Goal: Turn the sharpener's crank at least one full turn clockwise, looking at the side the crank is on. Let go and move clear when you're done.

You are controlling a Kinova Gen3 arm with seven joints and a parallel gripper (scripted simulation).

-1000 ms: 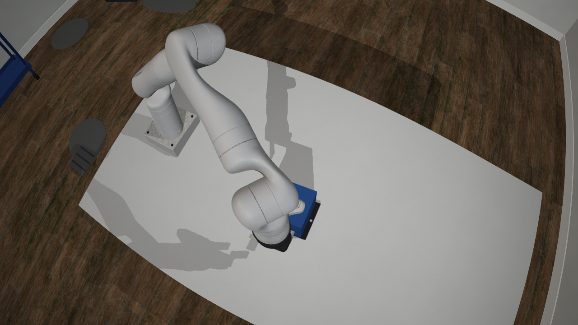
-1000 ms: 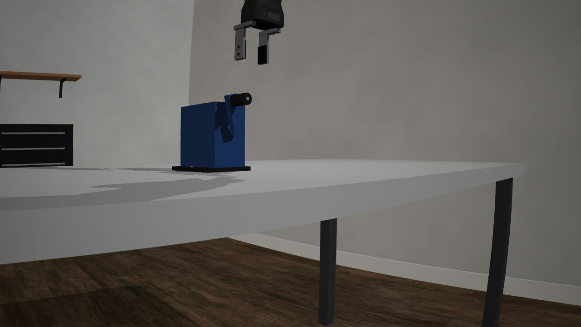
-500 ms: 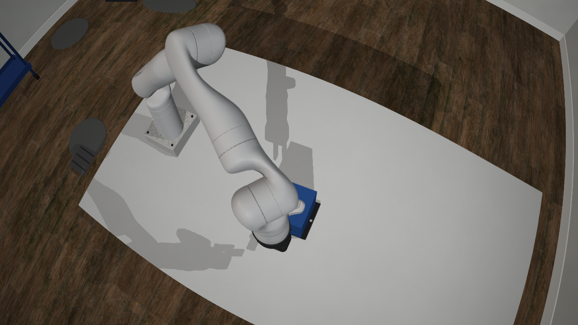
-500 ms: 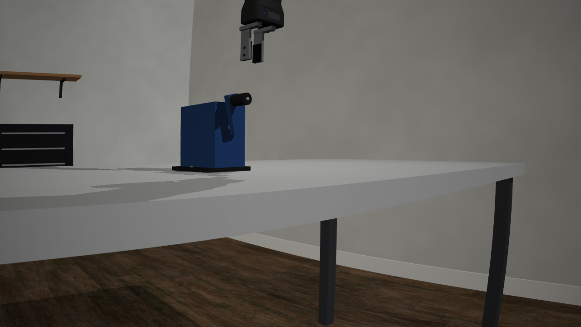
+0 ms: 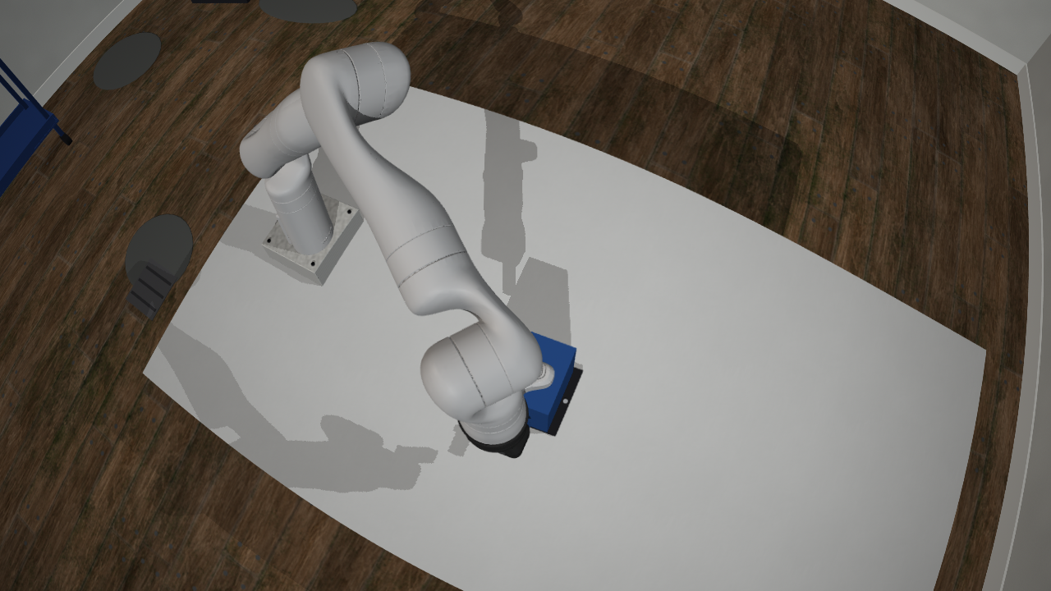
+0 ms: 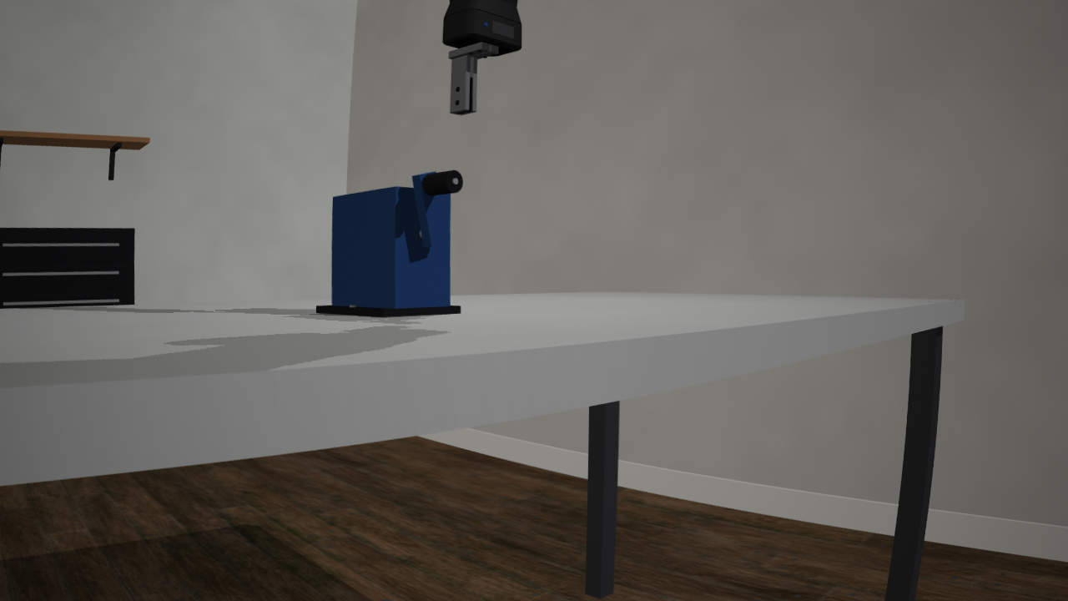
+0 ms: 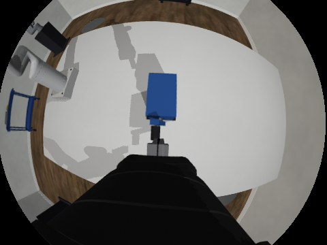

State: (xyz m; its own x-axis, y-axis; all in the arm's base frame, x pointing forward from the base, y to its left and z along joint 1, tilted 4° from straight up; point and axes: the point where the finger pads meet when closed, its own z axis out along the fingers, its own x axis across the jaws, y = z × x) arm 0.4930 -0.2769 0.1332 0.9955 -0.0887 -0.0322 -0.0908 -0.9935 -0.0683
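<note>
My hand is 10 mm past the black handle, 20 mm to the right of it and 90 mm above it. From my hand the other things lie so: crank (10 mm behind, 20 mm to the left, 90 mm below).
</note>
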